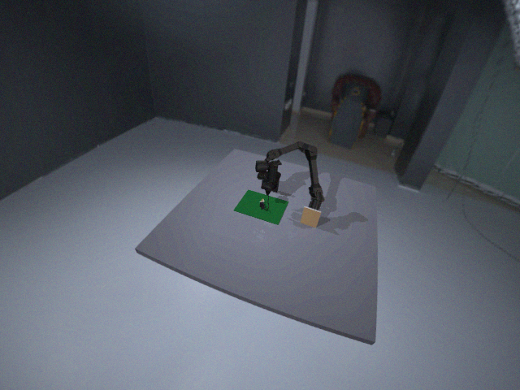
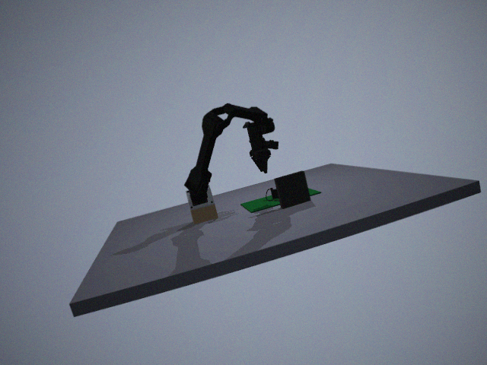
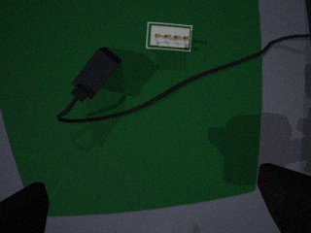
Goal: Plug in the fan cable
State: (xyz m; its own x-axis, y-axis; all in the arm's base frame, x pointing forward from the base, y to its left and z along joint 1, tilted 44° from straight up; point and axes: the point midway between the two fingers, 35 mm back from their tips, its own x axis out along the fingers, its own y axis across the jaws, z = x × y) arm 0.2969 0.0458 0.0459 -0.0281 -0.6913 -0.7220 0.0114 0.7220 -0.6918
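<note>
My gripper tip is now 30 mm short of the fan plug, 30 mm to the right of it and 110 mm above it. Round my gripper tip: green board: 40 mm ahead, 10 mm to the left, 140 mm below; dark square fan: 60 mm ahead, 180 mm to the right, 70 mm below.
</note>
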